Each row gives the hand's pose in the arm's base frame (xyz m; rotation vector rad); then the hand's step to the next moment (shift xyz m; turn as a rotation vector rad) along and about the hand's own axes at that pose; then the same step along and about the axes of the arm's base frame.
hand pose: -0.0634 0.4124 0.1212 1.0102 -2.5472 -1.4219
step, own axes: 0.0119 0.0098 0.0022 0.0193 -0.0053 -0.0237
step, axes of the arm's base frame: -0.0151 -0.0015 0.0033 -0.0042 -0.0304 0.0046
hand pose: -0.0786 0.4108 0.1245 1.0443 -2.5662 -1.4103
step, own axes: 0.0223 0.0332 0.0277 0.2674 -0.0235 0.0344
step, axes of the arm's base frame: -0.0444 0.0198 0.0027 -0.2057 -0.1354 -0.1123
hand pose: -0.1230 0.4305 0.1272 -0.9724 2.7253 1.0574
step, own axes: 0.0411 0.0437 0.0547 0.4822 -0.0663 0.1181
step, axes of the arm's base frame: -0.0670 0.0369 -0.0272 -0.3662 -0.2225 -0.2594
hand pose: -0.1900 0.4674 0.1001 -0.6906 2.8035 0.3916
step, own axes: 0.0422 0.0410 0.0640 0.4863 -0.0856 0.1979
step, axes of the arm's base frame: -0.0462 0.0370 -0.0636 -0.3481 -0.2161 -0.3393
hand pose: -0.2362 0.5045 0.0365 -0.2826 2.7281 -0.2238
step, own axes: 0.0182 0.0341 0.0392 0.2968 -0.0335 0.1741
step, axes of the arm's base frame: -0.0067 0.0243 -0.0489 -0.1946 -0.1200 -0.2594
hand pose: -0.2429 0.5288 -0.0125 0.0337 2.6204 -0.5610
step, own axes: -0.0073 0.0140 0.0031 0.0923 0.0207 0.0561
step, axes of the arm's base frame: 0.0095 0.0121 -0.0047 -0.0560 -0.0096 -0.0941
